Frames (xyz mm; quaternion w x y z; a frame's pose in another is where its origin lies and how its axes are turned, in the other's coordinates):
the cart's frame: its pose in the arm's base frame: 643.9 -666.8 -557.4 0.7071 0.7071 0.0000 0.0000
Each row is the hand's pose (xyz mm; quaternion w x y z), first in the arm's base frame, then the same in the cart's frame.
Working: the arm's base frame: its pose in the cart's frame: -643.9 557.4 -666.8 0.7071 -0.7071 0.0000 0.0000

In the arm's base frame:
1: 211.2 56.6 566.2 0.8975 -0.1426 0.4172 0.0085
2: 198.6 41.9 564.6 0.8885 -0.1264 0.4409 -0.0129
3: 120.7 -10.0 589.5 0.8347 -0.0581 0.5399 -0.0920
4: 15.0 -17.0 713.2 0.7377 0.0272 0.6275 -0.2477
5: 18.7 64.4 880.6 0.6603 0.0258 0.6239 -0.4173
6: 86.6 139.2 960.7 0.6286 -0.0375 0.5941 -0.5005
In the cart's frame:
1: -432.7 1123.6 -723.4 0.5338 -0.7355 0.3010 -0.2890
2: -445.3 1122.0 -708.7 0.5389 -0.7177 0.3026 -0.3209
3: -523.2 1146.9 -656.8 0.5491 -0.6313 0.3167 -0.4468
4: -628.9 1270.6 -649.8 0.5409 -0.5024 0.2686 -0.6188
5: -625.2 1438.0 -731.2 0.4851 -0.4486 0.1461 -0.7362
6: -557.3 1518.1 -806.0 0.4180 -0.4710 0.0662 -0.7740

